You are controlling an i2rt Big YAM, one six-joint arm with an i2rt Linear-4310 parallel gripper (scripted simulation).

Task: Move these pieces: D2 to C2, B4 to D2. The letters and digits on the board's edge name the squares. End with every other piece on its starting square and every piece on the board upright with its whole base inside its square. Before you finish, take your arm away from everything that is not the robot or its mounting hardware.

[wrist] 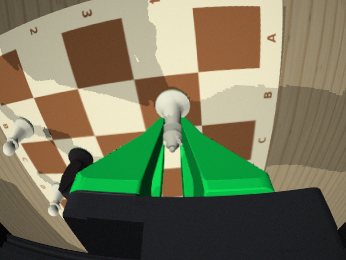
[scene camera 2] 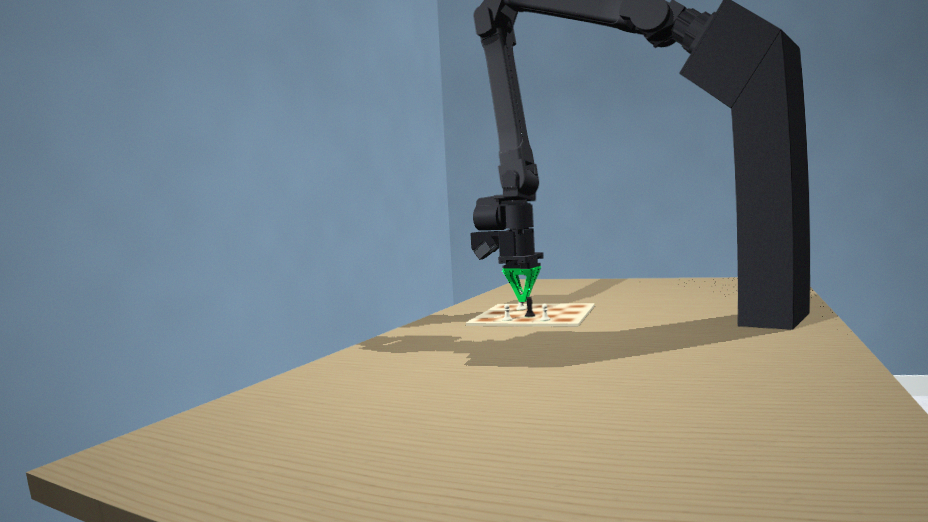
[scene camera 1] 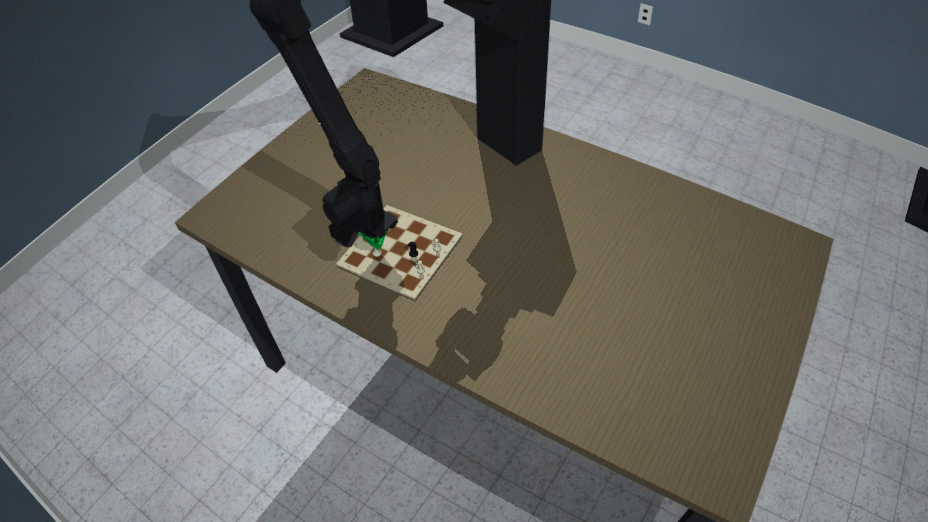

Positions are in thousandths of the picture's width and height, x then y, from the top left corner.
Labels:
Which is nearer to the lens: the black piece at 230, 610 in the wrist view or the chessboard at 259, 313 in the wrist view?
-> The chessboard.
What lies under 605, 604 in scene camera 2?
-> A chessboard.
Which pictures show the chessboard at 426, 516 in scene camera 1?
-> The wrist view, scene camera 2 and scene camera 1: all of them.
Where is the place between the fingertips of the gripper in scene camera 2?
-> At 564, 578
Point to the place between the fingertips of the gripper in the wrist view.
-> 499, 490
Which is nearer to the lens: the black piece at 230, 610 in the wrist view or the white pawn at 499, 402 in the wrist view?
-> The white pawn.

